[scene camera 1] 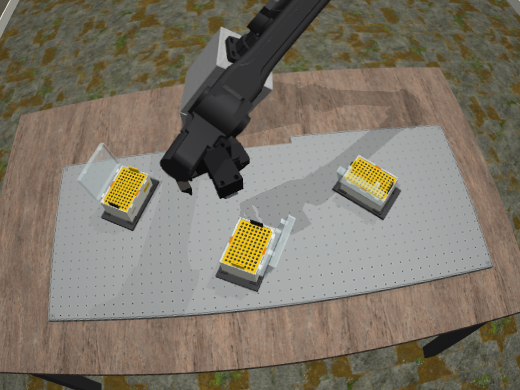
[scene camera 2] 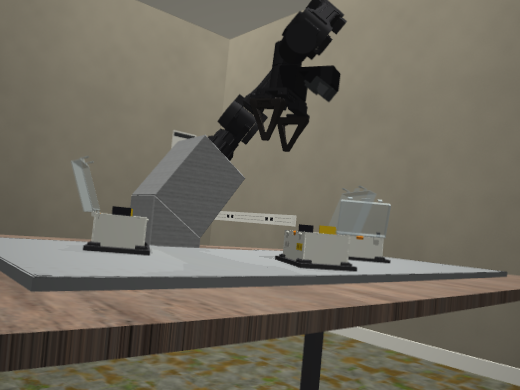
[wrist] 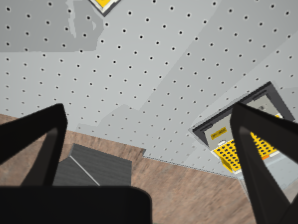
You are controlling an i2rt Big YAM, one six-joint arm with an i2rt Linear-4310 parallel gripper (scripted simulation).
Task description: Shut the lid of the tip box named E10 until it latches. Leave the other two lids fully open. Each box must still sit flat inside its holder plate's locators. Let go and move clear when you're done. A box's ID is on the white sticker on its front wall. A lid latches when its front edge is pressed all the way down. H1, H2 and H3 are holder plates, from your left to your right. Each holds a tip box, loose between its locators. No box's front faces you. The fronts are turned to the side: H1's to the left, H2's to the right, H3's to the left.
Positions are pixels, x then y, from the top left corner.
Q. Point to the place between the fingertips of my gripper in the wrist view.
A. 148, 112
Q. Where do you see a lid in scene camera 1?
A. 103, 165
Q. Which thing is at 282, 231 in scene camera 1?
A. A lid.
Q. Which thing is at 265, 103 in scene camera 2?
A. My gripper.
